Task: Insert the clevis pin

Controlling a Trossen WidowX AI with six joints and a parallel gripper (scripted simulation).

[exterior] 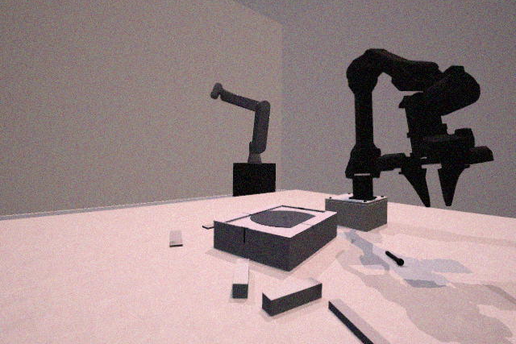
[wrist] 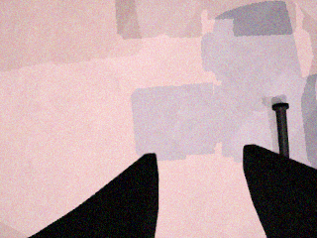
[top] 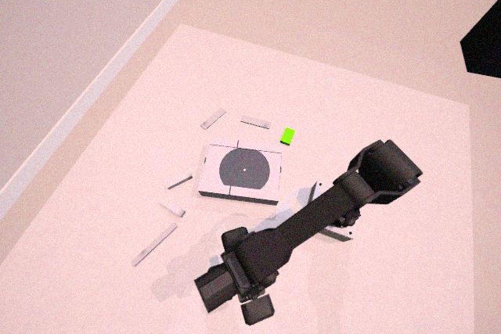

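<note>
My gripper tip is 10 mm short of the steel pin, 70 mm to the left of it and 110 mm above it. Round my gripper tip: rimmed tray 70 mm ahead, 300 mm to the right, 70 mm below; dark disc 60 mm ahead, 300 mm to the right, 60 mm below; bar 270 mm ahead, 30 mm to the right, 110 mm below.
</note>
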